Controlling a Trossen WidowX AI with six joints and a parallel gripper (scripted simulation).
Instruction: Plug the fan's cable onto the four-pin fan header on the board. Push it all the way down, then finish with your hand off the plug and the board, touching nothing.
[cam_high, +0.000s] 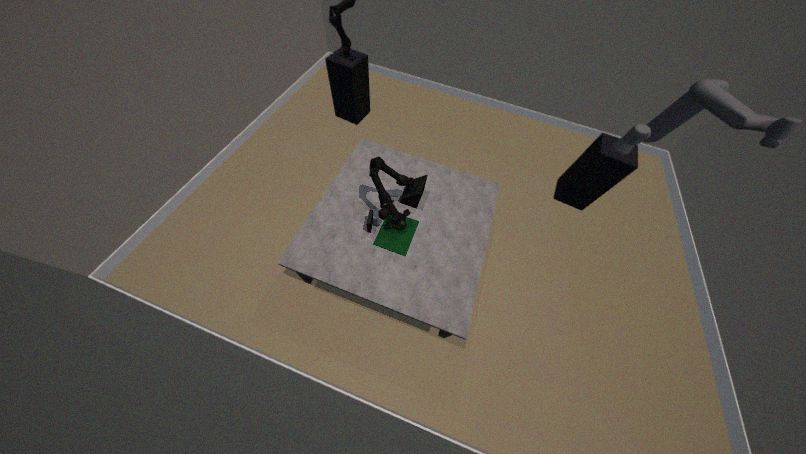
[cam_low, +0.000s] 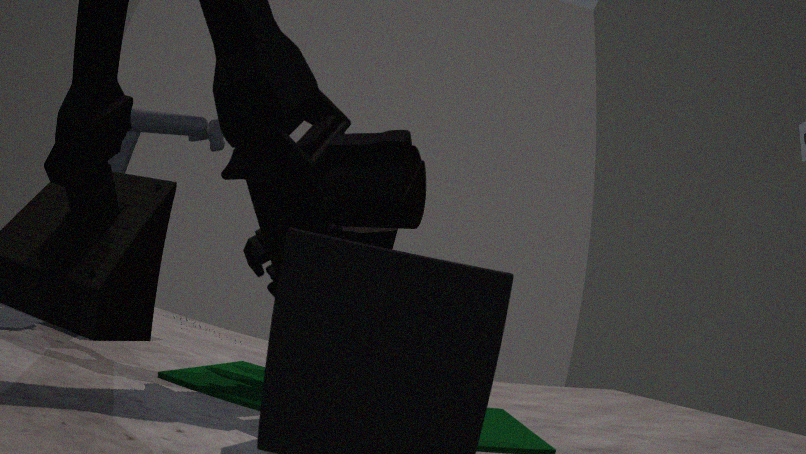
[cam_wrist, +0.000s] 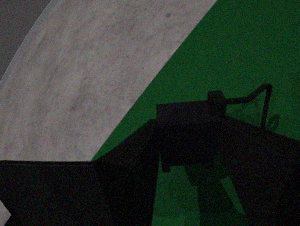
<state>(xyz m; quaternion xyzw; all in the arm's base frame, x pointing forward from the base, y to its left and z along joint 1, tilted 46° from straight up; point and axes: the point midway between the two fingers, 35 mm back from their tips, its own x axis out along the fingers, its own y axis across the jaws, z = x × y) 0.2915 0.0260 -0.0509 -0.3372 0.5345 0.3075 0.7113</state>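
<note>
The green board lies 4 cm ahead of my gripper tip, 4 cm to the right of it and 6 cm below it. Also, from my gripper tip: fan header 2 cm ahead, 11 cm to the right, 5 cm below; fan 8 cm ahead, 23 cm to the right, 1 cm above; dark fan plug 1 cm behind, 1 cm to the right.
</note>
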